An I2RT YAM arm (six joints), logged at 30 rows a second.
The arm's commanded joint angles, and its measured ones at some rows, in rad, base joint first. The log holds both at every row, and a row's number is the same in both.
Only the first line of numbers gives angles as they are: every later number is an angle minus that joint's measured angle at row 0.
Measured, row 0:
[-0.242, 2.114, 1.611, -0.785, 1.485, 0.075]
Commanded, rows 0 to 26:
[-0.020, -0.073, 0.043, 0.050, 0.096, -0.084]
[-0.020, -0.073, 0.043, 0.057, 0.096, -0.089]
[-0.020, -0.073, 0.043, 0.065, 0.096, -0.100]
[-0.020, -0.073, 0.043, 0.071, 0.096, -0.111]
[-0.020, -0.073, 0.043, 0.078, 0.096, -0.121]
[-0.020, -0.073, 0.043, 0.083, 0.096, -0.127]
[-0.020, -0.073, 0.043, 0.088, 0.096, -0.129]
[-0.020, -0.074, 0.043, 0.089, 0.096, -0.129]
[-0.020, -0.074, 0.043, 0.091, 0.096, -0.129]
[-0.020, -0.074, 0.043, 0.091, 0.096, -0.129]
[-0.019, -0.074, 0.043, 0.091, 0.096, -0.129]
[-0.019, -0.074, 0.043, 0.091, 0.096, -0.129]
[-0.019, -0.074, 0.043, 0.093, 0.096, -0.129]
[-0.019, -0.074, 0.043, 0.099, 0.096, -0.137]
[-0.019, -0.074, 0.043, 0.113, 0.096, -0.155]
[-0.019, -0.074, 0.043, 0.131, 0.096, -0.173]
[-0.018, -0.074, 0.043, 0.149, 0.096, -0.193]
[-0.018, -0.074, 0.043, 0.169, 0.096, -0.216]
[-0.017, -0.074, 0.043, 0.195, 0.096, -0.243]
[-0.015, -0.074, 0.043, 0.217, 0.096, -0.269]
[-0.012, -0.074, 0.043, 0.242, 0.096, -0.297]
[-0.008, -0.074, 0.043, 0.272, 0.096, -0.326]
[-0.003, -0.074, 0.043, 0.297, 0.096, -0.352]
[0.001, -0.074, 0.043, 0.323, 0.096, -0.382]
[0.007, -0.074, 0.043, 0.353, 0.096, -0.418]
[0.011, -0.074, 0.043, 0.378, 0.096, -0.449]
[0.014, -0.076, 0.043, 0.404, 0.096, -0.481]
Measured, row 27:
[0.003, -0.018, 0.018, 0.370, 0.038, -0.356]
